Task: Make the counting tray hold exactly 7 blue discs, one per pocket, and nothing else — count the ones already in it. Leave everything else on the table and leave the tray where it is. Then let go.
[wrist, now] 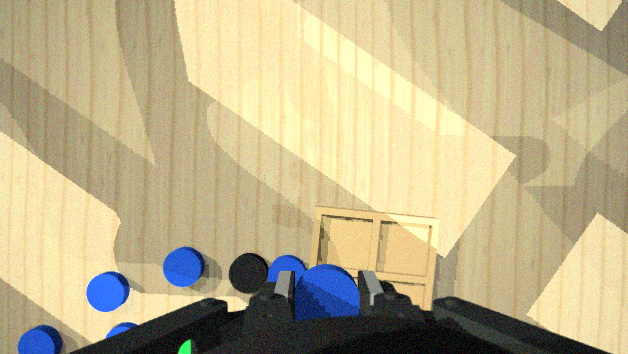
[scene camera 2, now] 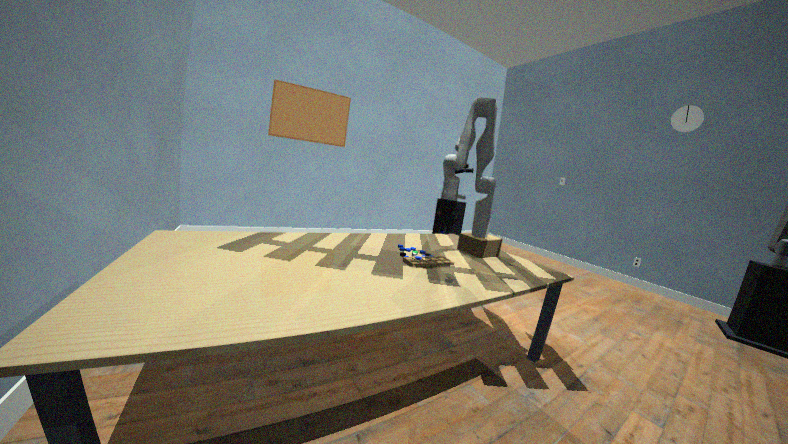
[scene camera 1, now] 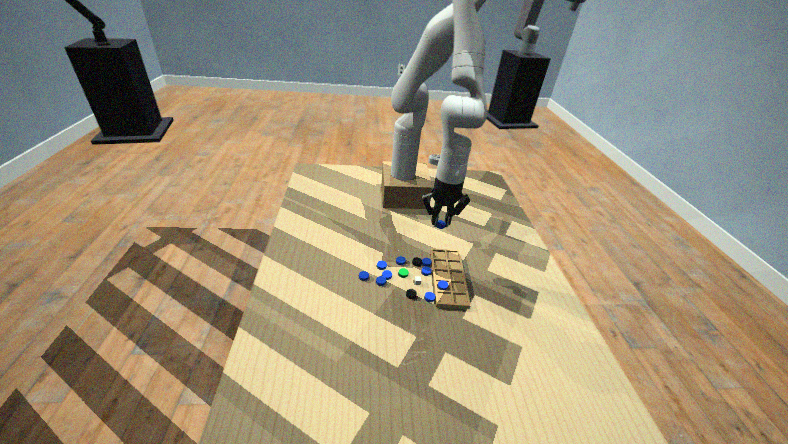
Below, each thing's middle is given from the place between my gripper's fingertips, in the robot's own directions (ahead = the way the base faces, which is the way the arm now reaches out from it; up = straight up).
Now: hand 9 cm short of the wooden counting tray (scene camera 1: 447,265), 1 cm to the right of it and 12 cm above it.
